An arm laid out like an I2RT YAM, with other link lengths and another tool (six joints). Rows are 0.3 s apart.
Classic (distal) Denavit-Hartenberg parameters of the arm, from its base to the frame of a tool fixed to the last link. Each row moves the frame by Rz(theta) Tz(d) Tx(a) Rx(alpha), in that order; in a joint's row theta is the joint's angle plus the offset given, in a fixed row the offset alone. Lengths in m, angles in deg.
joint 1: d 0.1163, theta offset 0, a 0.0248, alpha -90
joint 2: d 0, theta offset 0, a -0.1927, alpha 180
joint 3: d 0, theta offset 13.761, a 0.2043, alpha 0
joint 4: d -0.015, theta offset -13.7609, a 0.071, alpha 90
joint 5: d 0.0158, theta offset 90, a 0, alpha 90
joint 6: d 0.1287, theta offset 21.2, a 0.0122, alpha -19
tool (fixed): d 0.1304, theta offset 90, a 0, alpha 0
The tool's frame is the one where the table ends.
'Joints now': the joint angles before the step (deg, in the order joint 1, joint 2, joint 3, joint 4, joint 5, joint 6). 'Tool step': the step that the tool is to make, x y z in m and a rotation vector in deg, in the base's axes. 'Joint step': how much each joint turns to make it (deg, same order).
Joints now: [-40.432, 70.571, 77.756, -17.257, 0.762, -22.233]
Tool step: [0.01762, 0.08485, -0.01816, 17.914, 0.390, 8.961]
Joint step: [4.102, 2.818, 13.949, -21.890, -8.407, 11.980]
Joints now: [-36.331, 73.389, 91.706, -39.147, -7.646, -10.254]
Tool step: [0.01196, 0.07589, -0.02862, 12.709, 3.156, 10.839]
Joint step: [2.514, 3.595, 4.900, -10.230, -11.195, 4.301]
